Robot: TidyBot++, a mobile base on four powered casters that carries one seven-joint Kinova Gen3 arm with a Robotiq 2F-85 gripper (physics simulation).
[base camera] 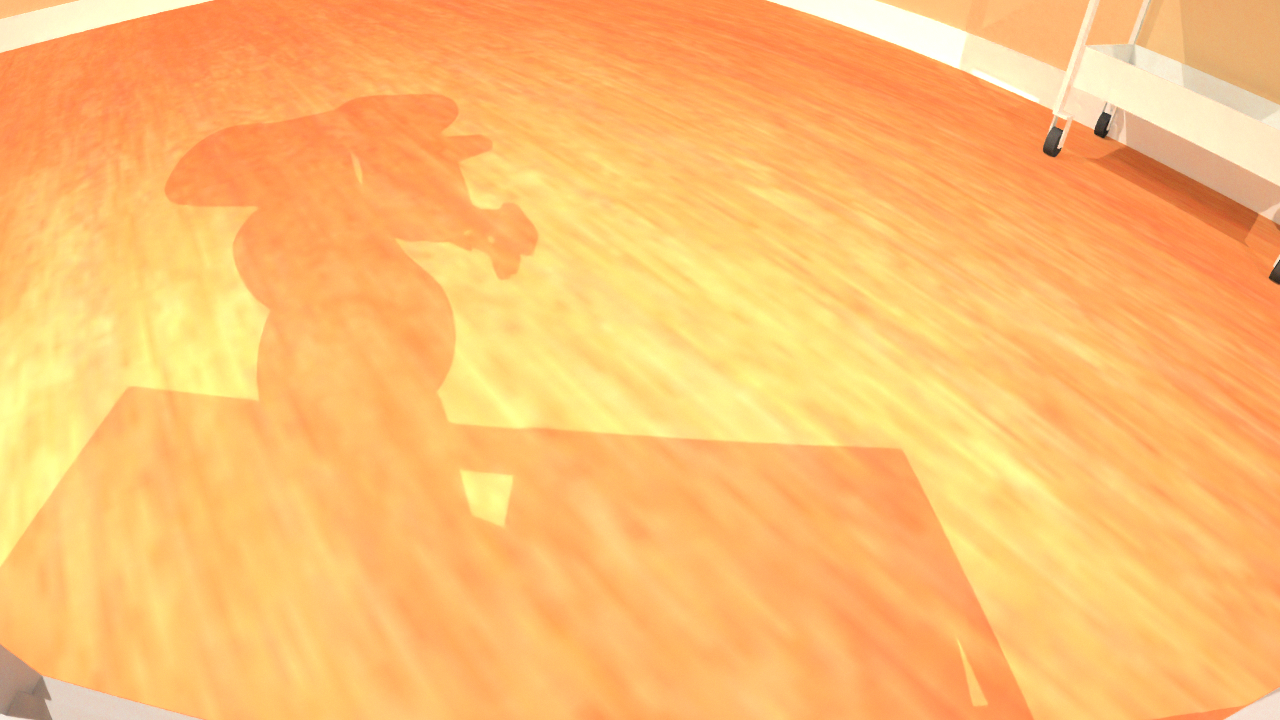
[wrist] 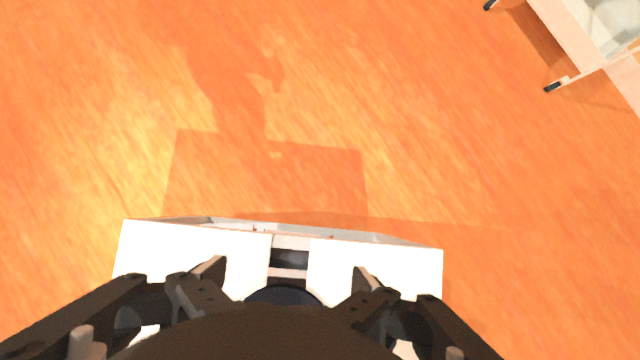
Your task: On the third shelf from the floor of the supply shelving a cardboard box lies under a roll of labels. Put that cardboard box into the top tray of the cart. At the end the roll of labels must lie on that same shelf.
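Places are measured from the arm's base along level axes (x back, y left, z down), in metres.
Pixels of known places: gripper, between the fingertips: (wrist: 289,275).
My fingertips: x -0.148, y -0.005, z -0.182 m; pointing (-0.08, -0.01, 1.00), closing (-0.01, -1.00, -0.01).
Behind a point stands the place of what it marks.
My gripper (wrist: 289,275) @(z -0.182, x -0.148, y -0.005 m) is open and empty, high above the white top of my own base in the wrist view. The white cart (base camera: 1172,107) @(z 0.231, x -0.971, y -0.786 m) (wrist: 569,35) @(z 0.232, x -0.876, y -0.862 m) stands at the upper right of both views, cut off by the frame edge. In the base camera view a low tray, a thin post and black wheels of it show. In the wrist view part of a tray's inside shows; I cannot tell which tray. The supply shelving, the cardboard box and the roll of labels do not show in either view.
My white base (wrist: 195,245) @(z 0.014, x -0.124, y 0.140 m) fills the lower middle of the wrist view. The wooden floor (base camera: 716,268) @(z 0.397, x -0.628, y -0.070 m) (wrist: 425,125) @(z 0.396, x -0.544, y -0.432 m) lies between my base and the cart, with my shadow on it. A wall with a white skirting board (base camera: 895,22) @(z 0.343, x -1.745, y -0.582 m) runs behind the cart.
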